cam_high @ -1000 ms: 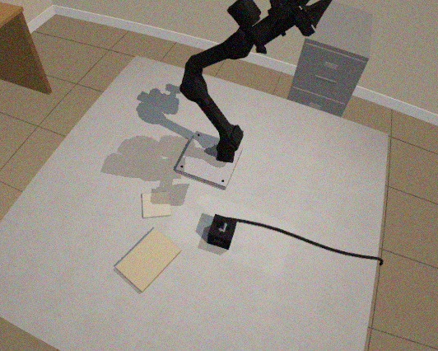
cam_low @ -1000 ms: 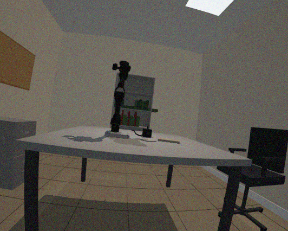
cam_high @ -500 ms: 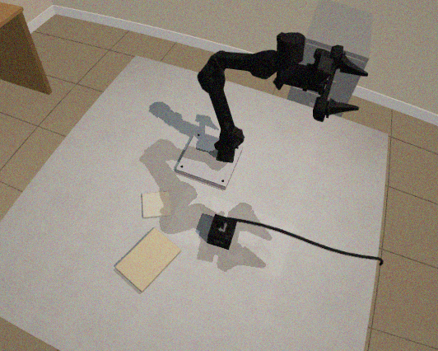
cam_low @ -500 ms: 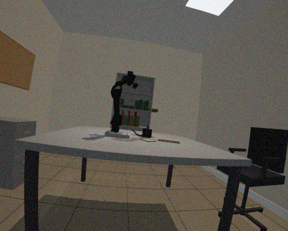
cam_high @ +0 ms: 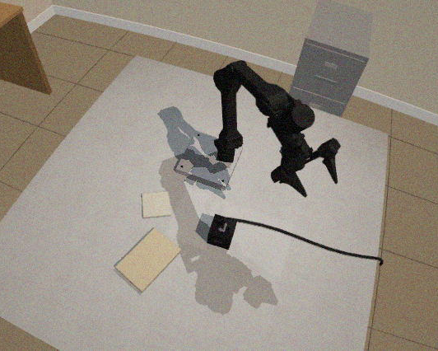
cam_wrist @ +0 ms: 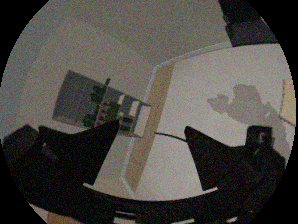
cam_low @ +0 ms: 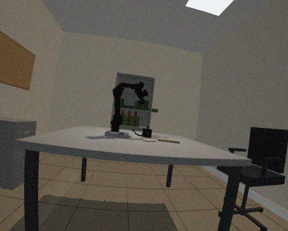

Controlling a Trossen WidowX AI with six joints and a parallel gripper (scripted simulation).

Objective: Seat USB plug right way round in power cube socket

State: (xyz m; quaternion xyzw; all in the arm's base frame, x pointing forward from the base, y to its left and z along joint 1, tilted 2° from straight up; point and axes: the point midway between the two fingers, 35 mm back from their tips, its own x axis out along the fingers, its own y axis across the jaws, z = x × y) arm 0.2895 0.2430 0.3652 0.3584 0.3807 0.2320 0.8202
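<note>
The USB plug is 280 mm below my gripper tip and 230 mm to the right of it. The rest, counted from my gripper tip: pad (450 mm to the right, 360 mm below, 130 mm ahead).
</note>
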